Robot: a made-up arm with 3 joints.
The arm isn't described. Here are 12 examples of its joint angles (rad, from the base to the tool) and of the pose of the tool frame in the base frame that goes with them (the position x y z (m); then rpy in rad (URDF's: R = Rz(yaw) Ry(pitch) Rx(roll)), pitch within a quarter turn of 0, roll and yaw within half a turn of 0).
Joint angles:
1: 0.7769 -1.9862 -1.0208
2: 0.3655 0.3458 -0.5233
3: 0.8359 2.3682 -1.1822
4: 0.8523 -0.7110 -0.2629
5: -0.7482 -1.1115 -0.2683
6: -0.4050 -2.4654 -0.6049
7: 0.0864 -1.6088 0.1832
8: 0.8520 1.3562 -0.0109
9: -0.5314 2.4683 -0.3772
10: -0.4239 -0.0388 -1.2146
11: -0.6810 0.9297 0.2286
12: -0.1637 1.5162 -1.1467
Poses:
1: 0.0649 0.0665 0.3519 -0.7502 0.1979 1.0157
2: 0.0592 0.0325 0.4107 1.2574 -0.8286 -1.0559
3: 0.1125 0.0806 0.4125 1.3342 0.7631 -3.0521
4: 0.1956 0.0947 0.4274 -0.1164 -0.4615 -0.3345
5: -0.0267 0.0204 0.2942 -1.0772 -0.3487 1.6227
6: 0.0143 -0.0254 0.2416 -1.6546 0.7934 1.3247
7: 0.1349 0.1669 0.2992 -1.0811 -0.0553 0.3680
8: 0.0598 -0.0730 0.3785 1.7628 0.2743 -1.4450
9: 0.0761 -0.1160 0.2507 2.6548 0.5825 -0.2513
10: 0.0072 -0.0324 0.2444 -2.4247 -1.1781 -2.9391
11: 0.1370 -0.0952 0.4374 1.3091 -0.3865 0.2918
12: -0.0010 0.0297 0.3269 2.1329 0.0019 -1.6247
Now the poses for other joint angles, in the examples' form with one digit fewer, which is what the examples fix.
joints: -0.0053 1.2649 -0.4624
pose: 0.034 -0.060 0.363 1.923 -0.184 -1.080
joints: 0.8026 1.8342 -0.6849
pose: 0.061 0.041 0.368 1.825 0.496 -2.165
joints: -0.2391 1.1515 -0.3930
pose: 0.043 -0.084 0.369 1.867 -0.363 -0.791
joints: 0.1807 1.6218 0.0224
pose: 0.080 -0.124 0.332 2.104 0.192 -0.768
